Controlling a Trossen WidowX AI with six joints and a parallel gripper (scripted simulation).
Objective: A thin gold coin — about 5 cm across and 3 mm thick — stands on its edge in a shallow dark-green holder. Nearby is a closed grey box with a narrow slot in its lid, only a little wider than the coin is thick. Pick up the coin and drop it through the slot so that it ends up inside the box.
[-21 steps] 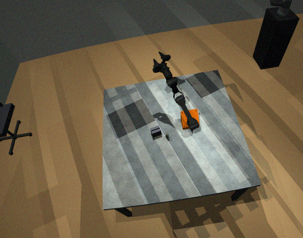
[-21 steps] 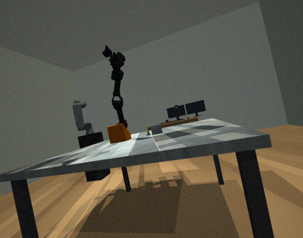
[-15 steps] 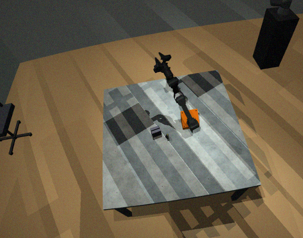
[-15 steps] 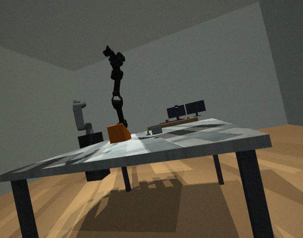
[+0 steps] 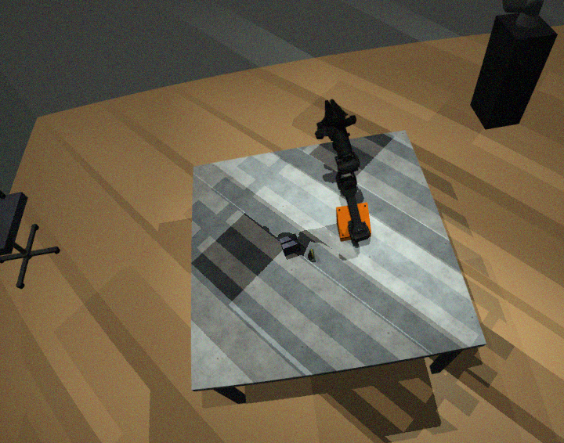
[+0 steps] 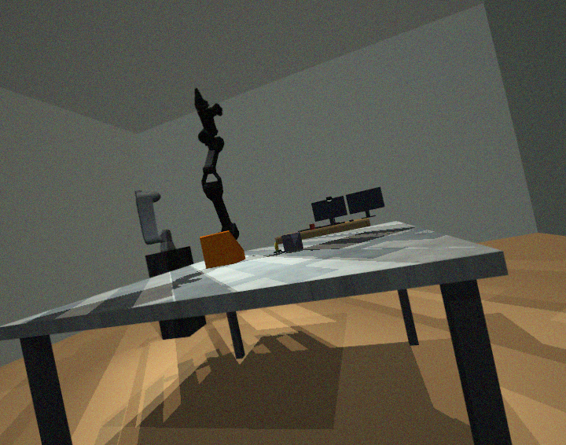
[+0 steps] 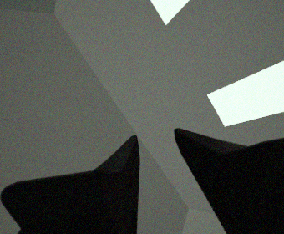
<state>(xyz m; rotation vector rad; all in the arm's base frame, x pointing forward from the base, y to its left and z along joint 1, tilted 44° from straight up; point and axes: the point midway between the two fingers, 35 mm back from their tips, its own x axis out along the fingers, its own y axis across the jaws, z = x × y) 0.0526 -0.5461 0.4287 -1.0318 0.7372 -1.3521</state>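
My gripper tip is 150 mm short of the gold coin, 190 mm to the right of it and 760 mm above it.
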